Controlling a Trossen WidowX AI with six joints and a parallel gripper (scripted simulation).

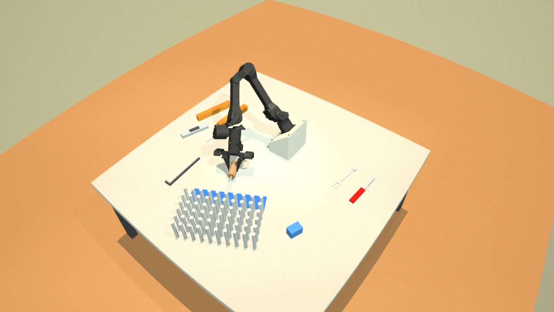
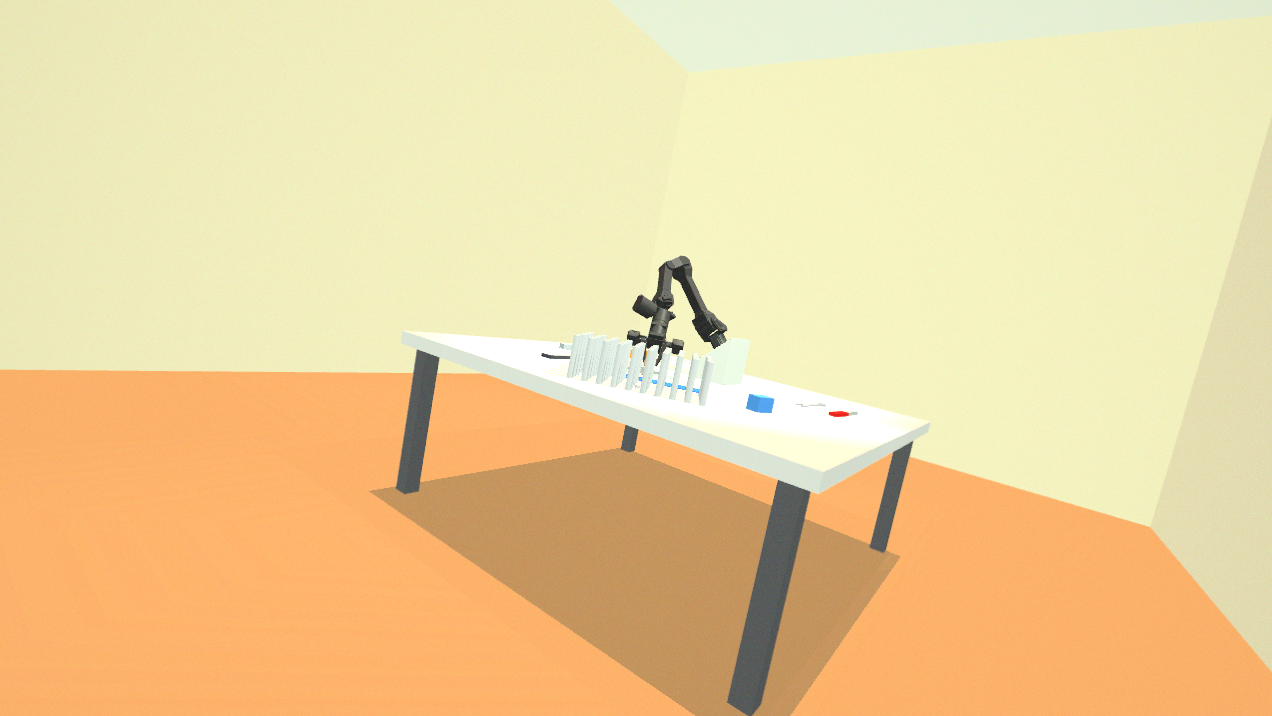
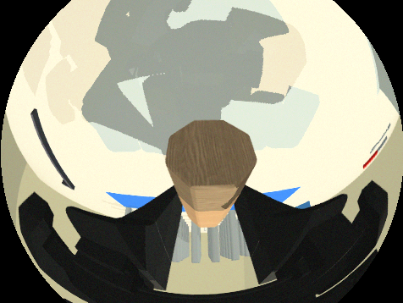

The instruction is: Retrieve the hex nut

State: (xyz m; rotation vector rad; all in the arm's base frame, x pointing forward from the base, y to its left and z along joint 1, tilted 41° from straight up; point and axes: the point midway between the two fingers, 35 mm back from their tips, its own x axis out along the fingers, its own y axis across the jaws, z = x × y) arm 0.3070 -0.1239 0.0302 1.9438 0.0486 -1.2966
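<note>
Now: the blue taped strip 130 mm ahead of my gripper tip, 60 mm to the left of it and 30 mm below it. Round my gripper tip: grey tool: 390 mm to the right, 140 mm behind, 20 mm below; then hook tool: 90 mm ahead, 40 mm to the left; then hex nut: 290 mm ahead, 140 mm to the left, 30 mm below.
</note>
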